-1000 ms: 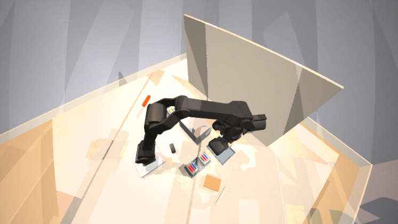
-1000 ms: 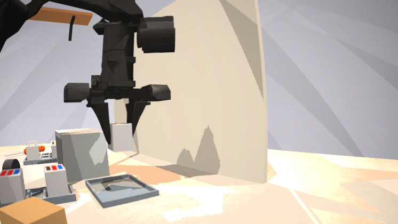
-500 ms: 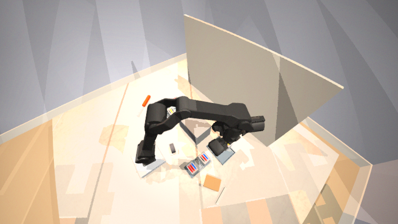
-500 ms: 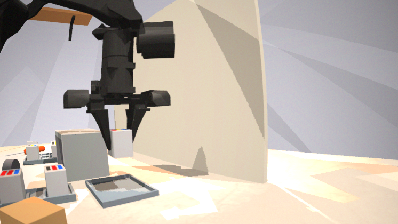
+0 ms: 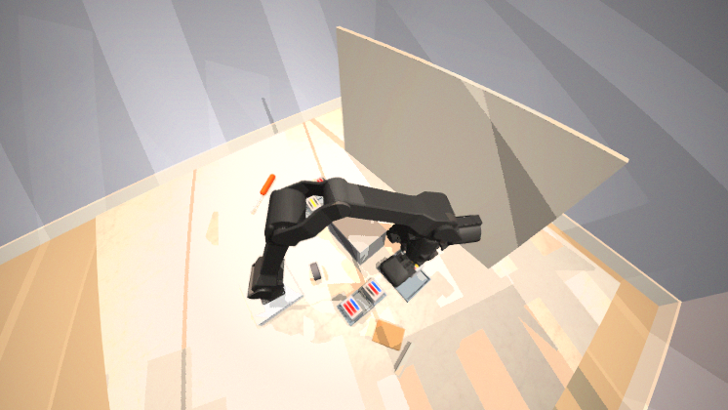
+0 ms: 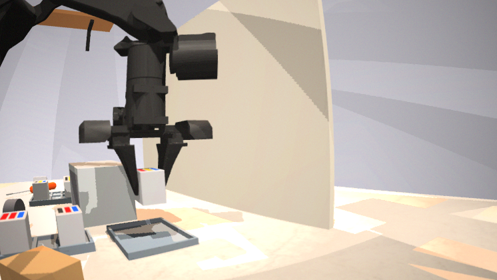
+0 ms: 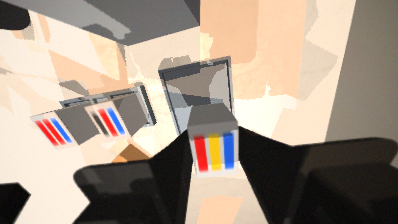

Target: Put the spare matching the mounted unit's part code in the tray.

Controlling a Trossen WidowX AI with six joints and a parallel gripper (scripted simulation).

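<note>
My gripper tip is now 10 mm past the grey tray and 60 mm above it. Also, from my gripper tip: orange box: 140 mm behind, 110 mm to the right, 50 mm below; block: 20 mm above; grey mounted unit: 70 mm behind, 190 mm to the left, 10 mm below.
</note>
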